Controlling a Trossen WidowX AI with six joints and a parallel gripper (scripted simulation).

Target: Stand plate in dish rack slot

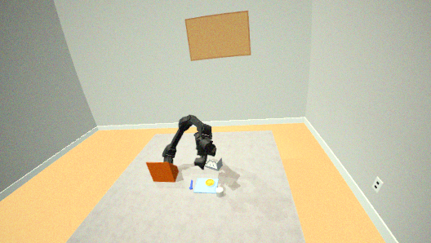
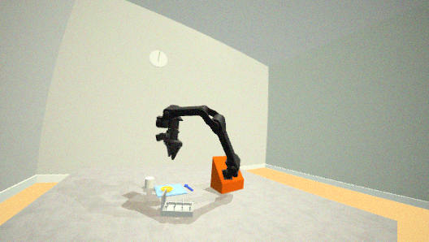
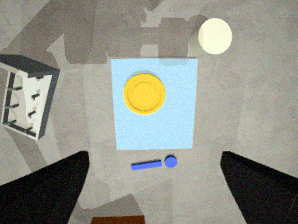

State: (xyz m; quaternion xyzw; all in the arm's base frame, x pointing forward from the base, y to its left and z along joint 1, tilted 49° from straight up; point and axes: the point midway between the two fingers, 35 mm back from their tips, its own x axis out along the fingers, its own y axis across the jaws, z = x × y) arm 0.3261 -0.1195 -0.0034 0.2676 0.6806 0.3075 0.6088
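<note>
Right now my gripper tip is 1 cm short of the yellow plate, 1 cm to the right of it and 16 cm above it. Also, from my gripper tip: light blue mat: 1 cm behind, 1 cm to the right, 18 cm below; white cup: 9 cm ahead, 8 cm to the right, 15 cm below; small blue utensil: 12 cm behind, 2 cm to the right, 17 cm below.
</note>
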